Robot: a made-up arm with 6 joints.
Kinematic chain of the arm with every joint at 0, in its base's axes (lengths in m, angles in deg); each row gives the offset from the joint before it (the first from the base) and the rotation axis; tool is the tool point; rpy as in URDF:
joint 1: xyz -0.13 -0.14 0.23 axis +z
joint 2: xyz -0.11 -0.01 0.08 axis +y
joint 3: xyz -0.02 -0.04 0 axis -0.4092 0.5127 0.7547
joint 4: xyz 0.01 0.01 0.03 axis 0.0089 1 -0.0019
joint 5: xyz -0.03 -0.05 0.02 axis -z
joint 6: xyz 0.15 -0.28 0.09 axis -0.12 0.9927 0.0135
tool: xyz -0.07 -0.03 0.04 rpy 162.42 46 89.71
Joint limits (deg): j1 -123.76..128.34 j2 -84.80..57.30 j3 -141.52..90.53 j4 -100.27..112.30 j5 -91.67..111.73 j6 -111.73..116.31
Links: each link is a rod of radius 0.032 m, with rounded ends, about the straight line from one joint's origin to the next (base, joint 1, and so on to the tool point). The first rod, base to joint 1, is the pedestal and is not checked.
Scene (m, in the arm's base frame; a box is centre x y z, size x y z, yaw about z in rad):
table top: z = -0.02
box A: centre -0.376 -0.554 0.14 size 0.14 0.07 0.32 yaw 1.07
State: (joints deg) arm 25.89 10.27 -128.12 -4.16 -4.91 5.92
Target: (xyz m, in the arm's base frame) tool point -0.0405 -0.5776 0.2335
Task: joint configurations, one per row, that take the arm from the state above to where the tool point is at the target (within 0.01 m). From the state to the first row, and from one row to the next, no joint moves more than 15 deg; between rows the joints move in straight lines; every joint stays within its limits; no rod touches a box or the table.
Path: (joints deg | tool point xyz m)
1: 20.21 16.87 -114.50 -4.54 -10.78 3.84 | -0.5640 -0.4139 0.1952
2: 14.53 23.47 -100.89 -4.93 -16.66 1.76 | -0.5478 -0.4646 0.3015
3: 8.85 30.07 -87.27 -5.31 -22.53 -0.31 | -0.4961 -0.4972 0.3943
4: 3.17 36.67 -73.66 -5.70 -28.41 -2.39 | -0.4163 -0.5166 0.4550
5: -2.51 43.26 -60.04 -6.08 -34.28 -4.47 | -0.3219 -0.5263 0.4718
6: -8.19 49.86 -46.43 -6.47 -40.16 -6.55 | -0.2293 -0.5254 0.4420
7: -13.88 56.46 -32.81 -6.85 -46.03 -8.62 | -0.1536 -0.5094 0.3719
8: -2.35 46.16 -45.76 0.20 -46.92 -8.20 | -0.1564 -0.5284 0.4032
9: 9.17 35.86 -58.70 7.25 -47.80 -7.78 | -0.1568 -0.5525 0.4022
10: 20.69 25.57 -71.64 14.30 -48.69 -7.36 | -0.1417 -0.5775 0.3688
11: 32.21 15.27 -84.58 21.35 -49.57 -6.94 | -0.1026 -0.5913 0.3089
12: 43.73 4.97 -97.52 28.40 -50.45 -6.52 | -0.0405 -0.5776 0.2335

